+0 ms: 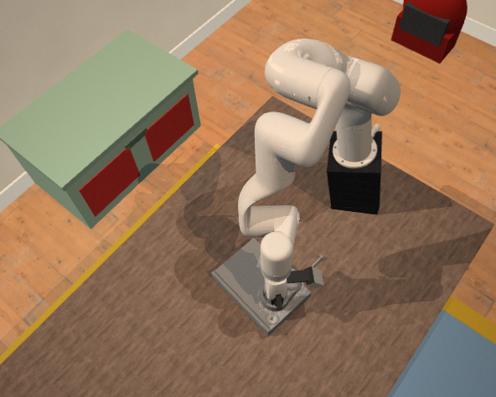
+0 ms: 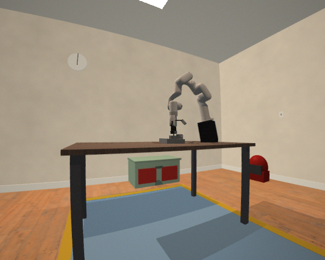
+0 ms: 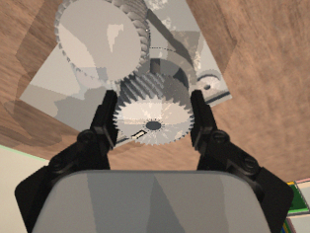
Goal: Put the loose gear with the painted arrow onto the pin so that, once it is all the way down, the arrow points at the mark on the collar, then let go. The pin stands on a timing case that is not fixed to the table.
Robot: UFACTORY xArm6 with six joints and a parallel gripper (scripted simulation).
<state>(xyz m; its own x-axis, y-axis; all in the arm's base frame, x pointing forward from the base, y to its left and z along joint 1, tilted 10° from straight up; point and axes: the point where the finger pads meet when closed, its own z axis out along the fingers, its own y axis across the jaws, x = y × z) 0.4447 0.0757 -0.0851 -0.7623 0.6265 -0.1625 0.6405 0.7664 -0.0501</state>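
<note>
Now: hand right at the grey gear. Round my hand: bolt: 19 cm behind, 1 cm to the left, 10 cm below; disc: 4 cm behind, 6 cm to the right, 6 cm below.
</note>
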